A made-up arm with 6 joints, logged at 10 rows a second.
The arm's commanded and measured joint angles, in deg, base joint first. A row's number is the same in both.
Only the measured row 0 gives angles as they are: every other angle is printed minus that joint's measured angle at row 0.
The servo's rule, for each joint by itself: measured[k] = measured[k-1] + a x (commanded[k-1-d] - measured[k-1]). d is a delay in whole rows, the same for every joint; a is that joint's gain. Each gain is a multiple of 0.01, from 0.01 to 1. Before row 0 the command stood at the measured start. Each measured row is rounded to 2 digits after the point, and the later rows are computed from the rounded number. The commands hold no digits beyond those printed.
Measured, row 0:
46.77 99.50 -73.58 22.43 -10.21 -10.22
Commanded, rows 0 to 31:
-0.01 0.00 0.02 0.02 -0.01 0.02
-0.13 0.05 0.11 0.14 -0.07 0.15
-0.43 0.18 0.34 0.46 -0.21 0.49
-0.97 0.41 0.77 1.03 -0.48 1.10
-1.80 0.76 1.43 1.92 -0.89 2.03
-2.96 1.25 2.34 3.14 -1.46 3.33
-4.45 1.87 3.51 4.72 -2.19 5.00
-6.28 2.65 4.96 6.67 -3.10 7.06
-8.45 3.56 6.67 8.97 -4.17 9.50
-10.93 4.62 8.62 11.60 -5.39 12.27
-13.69 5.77 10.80 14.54 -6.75 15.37
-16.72 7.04 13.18 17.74 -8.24 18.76
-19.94 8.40 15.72 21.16 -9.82 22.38
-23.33 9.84 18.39 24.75 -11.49 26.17
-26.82 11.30 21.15 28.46 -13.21 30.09
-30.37 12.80 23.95 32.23 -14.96 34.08
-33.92 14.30 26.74 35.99 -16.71 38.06
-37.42 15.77 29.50 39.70 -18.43 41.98
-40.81 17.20 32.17 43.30 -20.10 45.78
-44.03 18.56 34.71 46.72 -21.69 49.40
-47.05 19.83 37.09 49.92 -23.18 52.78
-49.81 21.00 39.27 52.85 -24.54 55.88
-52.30 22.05 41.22 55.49 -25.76 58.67
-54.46 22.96 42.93 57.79 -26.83 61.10
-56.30 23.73 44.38 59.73 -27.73 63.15
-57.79 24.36 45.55 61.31 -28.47 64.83
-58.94 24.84 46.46 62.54 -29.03 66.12
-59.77 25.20 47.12 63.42 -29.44 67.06
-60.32 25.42 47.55 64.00 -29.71 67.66
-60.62 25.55 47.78 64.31 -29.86 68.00
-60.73 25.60 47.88 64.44 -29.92 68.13
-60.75 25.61 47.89 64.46 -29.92 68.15
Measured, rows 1 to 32:
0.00 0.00 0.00 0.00 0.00 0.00
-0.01 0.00 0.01 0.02 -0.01 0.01
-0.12 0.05 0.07 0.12 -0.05 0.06
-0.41 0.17 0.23 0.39 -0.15 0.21
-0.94 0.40 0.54 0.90 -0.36 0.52
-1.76 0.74 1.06 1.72 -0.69 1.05
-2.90 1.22 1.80 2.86 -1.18 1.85
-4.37 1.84 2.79 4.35 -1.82 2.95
-6.18 2.61 4.05 6.21 -2.63 4.39
-8.34 3.51 5.57 8.42 -3.60 6.18
-10.80 4.56 7.34 10.96 -4.73 8.31
-13.55 5.71 9.35 13.82 -6.00 10.78
-16.56 6.97 11.57 16.96 -7.41 13.57
-19.77 8.33 13.98 20.32 -8.93 16.65
-23.15 9.76 16.54 23.86 -10.54 19.98
-26.64 11.22 19.21 27.54 -12.22 23.52
-30.18 12.72 21.96 31.29 -13.95 27.22
-33.73 14.22 24.73 35.05 -15.69 31.01
-37.24 15.69 27.50 38.77 -17.42 34.85
-40.63 17.12 30.21 42.39 -19.11 38.68
-43.86 18.49 32.82 45.85 -20.74 42.43
-46.89 19.76 35.30 49.11 -22.28 46.05
-49.66 20.94 37.60 52.10 -23.70 49.49
-52.17 21.99 39.70 54.81 -25.00 52.70
-54.35 22.91 41.57 57.19 -26.15 55.64
-56.20 23.69 43.20 59.22 -27.15 58.27
-57.71 24.33 44.56 60.89 -27.98 60.57
-58.88 24.81 45.66 62.21 -28.64 62.51
-59.73 25.18 46.51 63.18 -29.14 64.10
-60.29 25.41 47.11 63.84 -29.50 65.35
-60.60 25.54 47.50 64.22 -29.73 66.28
-60.72 25.60 47.72 64.40 -29.85 66.93
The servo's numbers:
d 1
a 0.95 0.95 0.58 0.80 0.63 0.35

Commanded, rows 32 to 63:
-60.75 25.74 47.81 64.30 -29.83 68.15
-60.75 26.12 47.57 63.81 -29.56 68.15
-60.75 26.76 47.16 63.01 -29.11 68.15
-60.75 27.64 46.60 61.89 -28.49 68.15
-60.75 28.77 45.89 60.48 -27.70 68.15
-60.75 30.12 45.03 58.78 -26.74 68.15
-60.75 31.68 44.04 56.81 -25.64 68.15
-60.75 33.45 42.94 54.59 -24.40 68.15
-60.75 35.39 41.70 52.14 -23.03 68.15
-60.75 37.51 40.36 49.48 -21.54 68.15
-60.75 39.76 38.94 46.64 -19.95 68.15
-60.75 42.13 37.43 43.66 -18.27 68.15
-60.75 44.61 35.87 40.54 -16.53 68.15
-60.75 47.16 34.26 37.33 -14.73 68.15
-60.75 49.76 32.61 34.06 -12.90 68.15
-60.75 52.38 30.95 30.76 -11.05 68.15
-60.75 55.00 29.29 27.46 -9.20 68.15
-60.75 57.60 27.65 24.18 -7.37 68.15
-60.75 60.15 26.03 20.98 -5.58 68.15
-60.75 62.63 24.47 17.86 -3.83 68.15
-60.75 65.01 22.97 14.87 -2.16 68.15
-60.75 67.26 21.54 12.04 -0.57 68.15
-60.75 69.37 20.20 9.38 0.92 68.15
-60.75 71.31 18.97 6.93 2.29 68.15
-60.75 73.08 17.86 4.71 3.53 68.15
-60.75 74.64 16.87 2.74 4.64 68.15
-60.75 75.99 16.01 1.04 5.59 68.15
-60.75 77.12 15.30 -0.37 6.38 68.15
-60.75 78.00 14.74 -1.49 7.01 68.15
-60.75 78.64 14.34 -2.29 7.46 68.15
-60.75 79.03 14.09 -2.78 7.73 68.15
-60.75 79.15 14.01 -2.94 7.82 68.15
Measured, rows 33 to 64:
-60.75 25.61 47.82 64.45 -29.89 67.36
-60.75 25.73 47.81 64.33 -29.85 67.64
-60.75 26.10 47.67 63.91 -29.67 67.82
-60.75 26.73 47.37 63.19 -29.32 67.94
-60.75 27.59 46.92 62.15 -28.80 68.01
-60.75 28.71 46.32 60.81 -28.11 68.06
-60.75 30.05 45.57 59.19 -27.25 68.09
-60.75 31.60 44.68 57.29 -26.24 68.11
-60.75 33.36 43.67 55.13 -25.08 68.12
-60.75 35.29 42.53 52.74 -23.79 68.13
-60.75 37.40 41.27 50.13 -22.37 68.14
-60.75 39.64 39.92 47.34 -20.85 68.14
-60.75 42.01 38.48 44.40 -19.22 68.14
-60.75 44.48 36.97 41.31 -17.53 68.14
-60.75 47.03 35.40 38.13 -15.77 68.14
-60.75 49.62 33.78 34.87 -13.96 68.14
-60.75 52.24 32.14 31.58 -12.13 68.14
-60.75 54.86 30.49 28.28 -10.28 68.14
-60.75 57.46 28.84 25.00 -8.45 68.14
-60.75 60.02 27.21 21.78 -6.64 68.14
-60.75 62.50 25.62 18.64 -4.87 68.14
-60.75 64.88 24.08 15.62 -3.16 68.14
-60.75 67.14 22.61 12.76 -1.53 68.14
-60.75 69.26 21.21 10.06 0.01 68.14
-60.75 71.21 19.91 7.56 1.45 68.14
-60.75 72.99 18.72 5.28 2.76 68.14
-60.75 74.56 17.65 3.25 3.94 68.14
-60.75 75.92 16.70 1.48 4.98 68.14
-60.75 77.06 15.89 0.00 5.86 68.14
-60.75 77.95 15.22 -1.19 6.58 68.14
-60.75 78.61 14.71 -2.07 7.13 68.14
-60.75 79.01 14.35 -2.64 7.51 68.14

